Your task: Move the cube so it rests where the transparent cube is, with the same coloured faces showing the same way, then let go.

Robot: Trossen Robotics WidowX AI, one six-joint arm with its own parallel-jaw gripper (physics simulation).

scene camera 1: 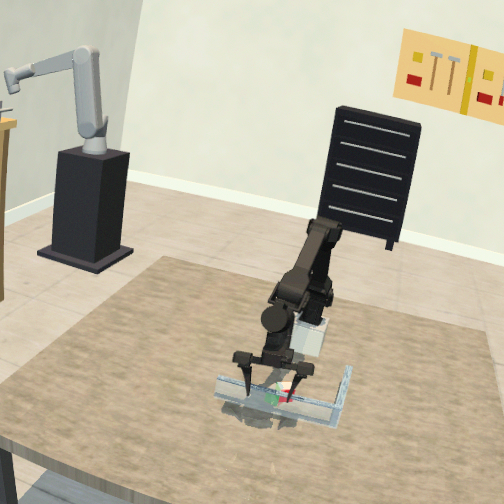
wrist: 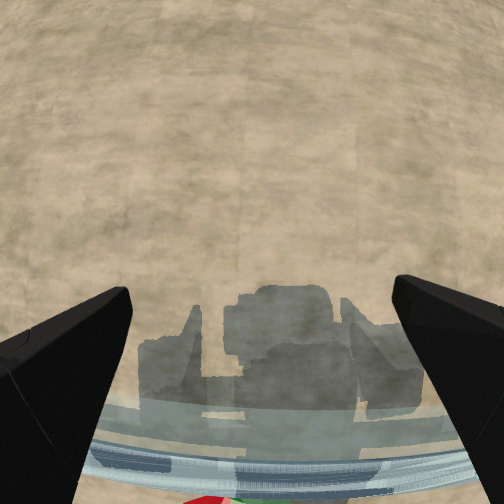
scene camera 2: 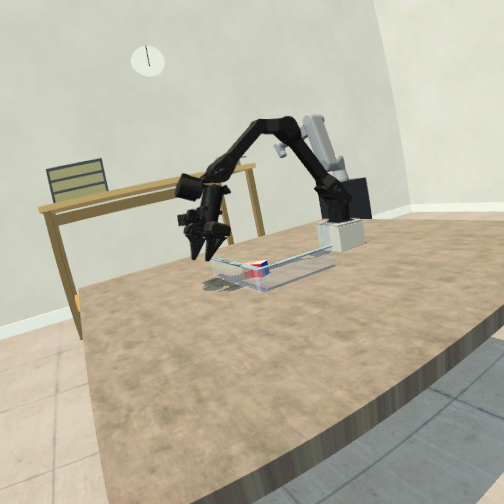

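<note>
The cube (scene camera 1: 283, 394) is small, with red, green and white faces in scene camera 1 and red, white and blue in scene camera 2 (scene camera 2: 258, 269). It sits on the table inside the corner of a transparent L-shaped rail (scene camera 1: 330, 398). I cannot tell the transparent target cube apart from it. My gripper (scene camera 1: 272, 376) hangs open just above the cube, fingers spread to either side, holding nothing. In the wrist view both black fingers (wrist: 250, 400) frame the table, and a sliver of red and green of the cube (wrist: 225, 498) shows at the bottom edge.
The arm's white base block (scene camera 1: 310, 338) stands just behind the rail. A black slatted rack (scene camera 1: 372, 177) and a second arm on a black pedestal (scene camera 1: 88, 205) stand on the floor beyond the table. A wooden table (scene camera 2: 150, 200) is behind in scene camera 2.
</note>
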